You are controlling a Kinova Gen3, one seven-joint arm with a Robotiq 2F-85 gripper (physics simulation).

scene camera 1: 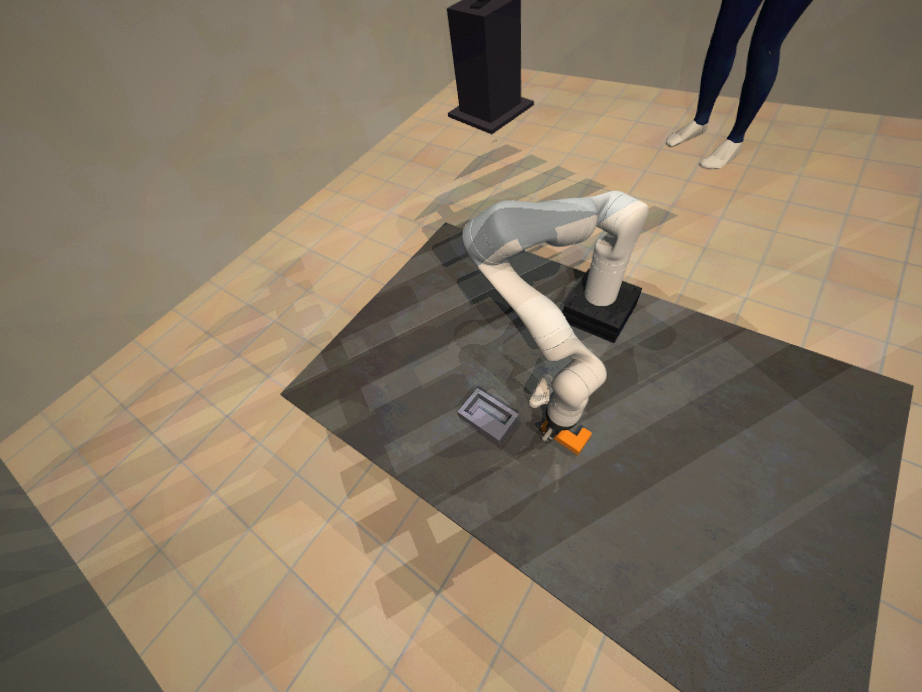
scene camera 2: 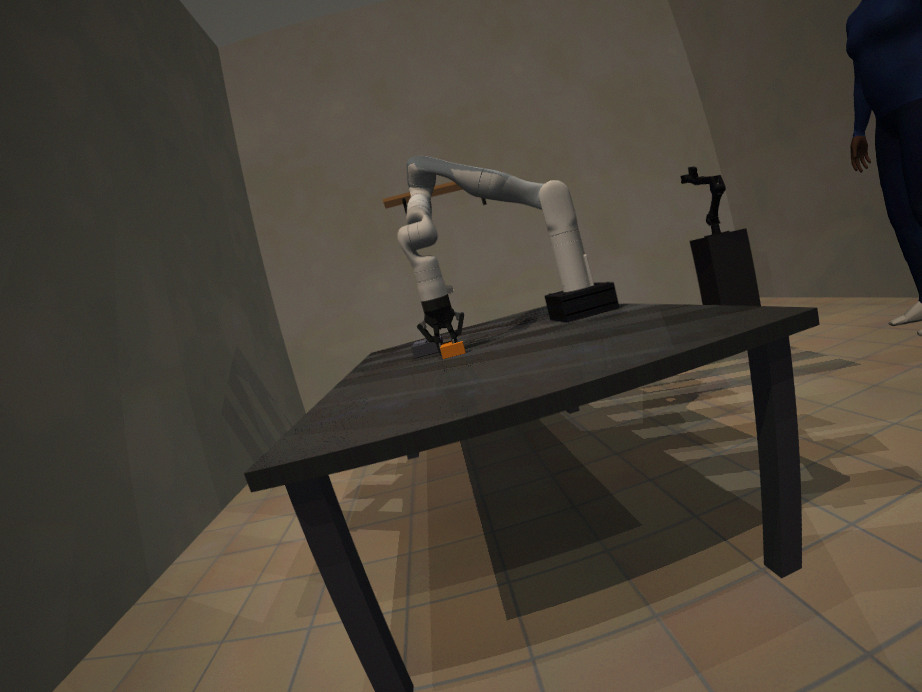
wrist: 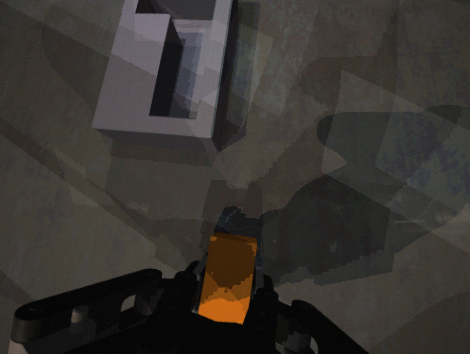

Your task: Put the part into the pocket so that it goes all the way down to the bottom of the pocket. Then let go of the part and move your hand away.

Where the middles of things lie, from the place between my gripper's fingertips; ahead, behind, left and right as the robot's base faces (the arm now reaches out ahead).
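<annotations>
Orange part (wrist: 226,291): my gripper is 3 cm to the right of it, 1 cm past it and 1 cm below it. Grey block with pocket (scene camera 1: 495,420), measured from my hand: 15 cm to the right, 9 cm ahead, 2 cm above.
</annotations>
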